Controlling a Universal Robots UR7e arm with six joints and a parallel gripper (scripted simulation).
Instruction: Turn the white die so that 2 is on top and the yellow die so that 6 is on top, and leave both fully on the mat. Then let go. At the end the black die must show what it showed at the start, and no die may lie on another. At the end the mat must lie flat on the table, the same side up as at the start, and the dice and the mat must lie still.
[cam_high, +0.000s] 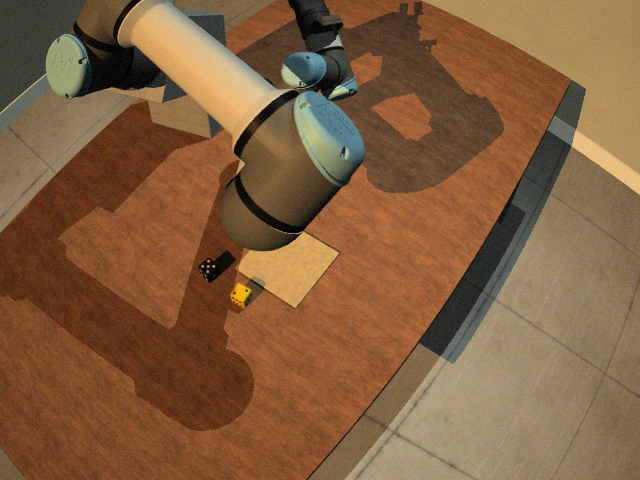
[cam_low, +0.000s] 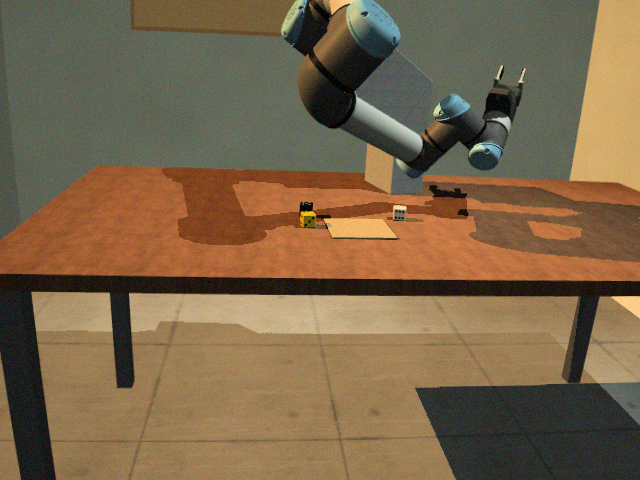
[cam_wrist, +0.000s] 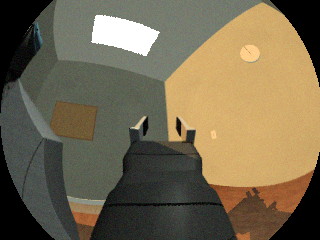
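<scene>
Right now my hand is 260 mm short of the yellow die, 570 mm to the left of it and 330 mm above it. From my hand the other things lie so: white die (200 mm ahead, 350 mm to the right, 330 mm below); tan mat (290 mm ahead, 460 mm to the right, 340 mm below); black die (180 mm ahead, 570 mm to the right, 330 mm below).
</scene>
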